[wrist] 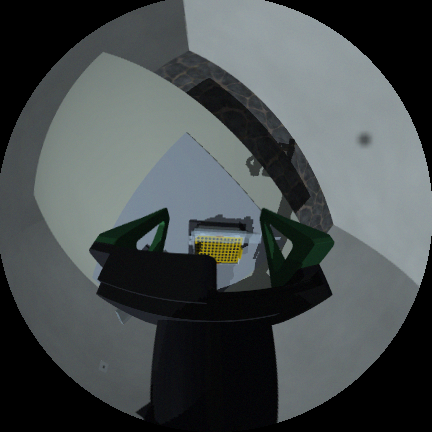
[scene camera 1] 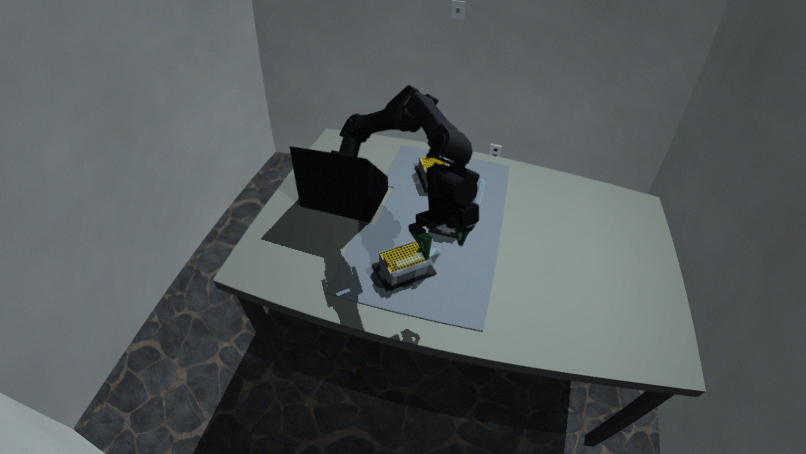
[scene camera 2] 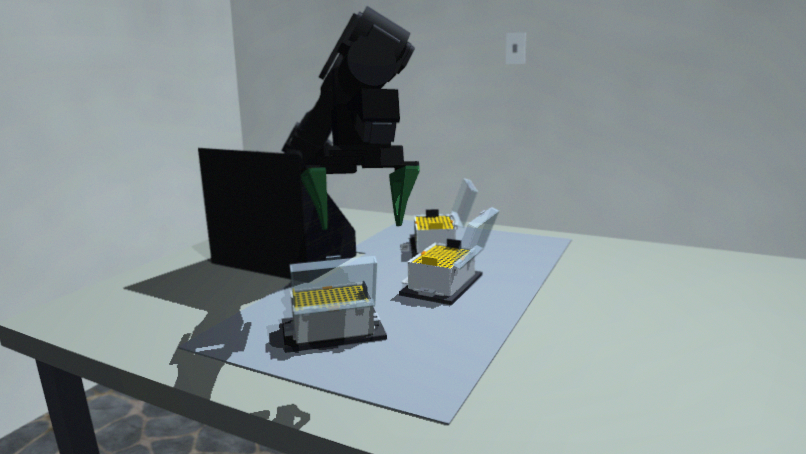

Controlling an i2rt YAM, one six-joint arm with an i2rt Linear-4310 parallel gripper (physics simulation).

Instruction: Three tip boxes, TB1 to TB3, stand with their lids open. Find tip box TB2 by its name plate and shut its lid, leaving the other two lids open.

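Frame: origin at the arm's base, x left, y ahead, z down, level; centimetres.
Seen in the pictures: gripper, fingertip midpoint: (wrist: 214, 212) (scene camera 1: 443, 252) (scene camera 2: 362, 228); arm's base at its link origin: (scene camera 1: 346, 161) (scene camera 2: 284, 186).
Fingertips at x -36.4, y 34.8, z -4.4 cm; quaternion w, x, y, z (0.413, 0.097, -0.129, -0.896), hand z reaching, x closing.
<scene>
Pixels of each thing's top centre, then the offset from my fingertips to it. Level surfaces: height alone.
- middle box at its top centre: (scene camera 2: 436, 251) dx +33.8, dy -0.9, dz +14.4 cm
- far box at its top centre: (scene camera 2: 428, 219) (scene camera 1: 431, 163) dx +54.1, dy -9.2, dz +14.4 cm
- blue-grey mat at its surface level: dz +21.0 cm
- pale table at its surface level: dz +21.3 cm
Three white tip boxes with yellow racks have raised clear lids. The near box (scene camera 1: 394, 262) (scene camera 2: 332, 327) (wrist: 218, 249) has its lid (scene camera 2: 332, 270) upright; in the wrist view this box lies between and beyond the fingers. The middle box (scene camera 2: 434, 279) has its lid (scene camera 2: 482, 225) tilted back; my arm mostly hides it in scene camera 1. The far box (scene camera 1: 431, 163) (scene camera 2: 434, 236) has its lid (scene camera 2: 465, 197) raised. I cannot read any name plate, so I cannot tell which is TB2. My gripper (scene camera 1: 444, 249) (scene camera 2: 361, 226) (wrist: 214, 212) is open and empty, above and beside the near box.
The boxes stand on a blue-grey mat (scene camera 1: 473, 298) (scene camera 2: 451, 377) (wrist: 175, 175) on a pale table (scene camera 1: 586, 270) (scene camera 2: 648, 338) (wrist: 90, 140). A large black panel (scene camera 1: 332, 183) (scene camera 2: 248, 208) stands beside the mat near the arm's base. The middle box's lid rises near the far box.
</scene>
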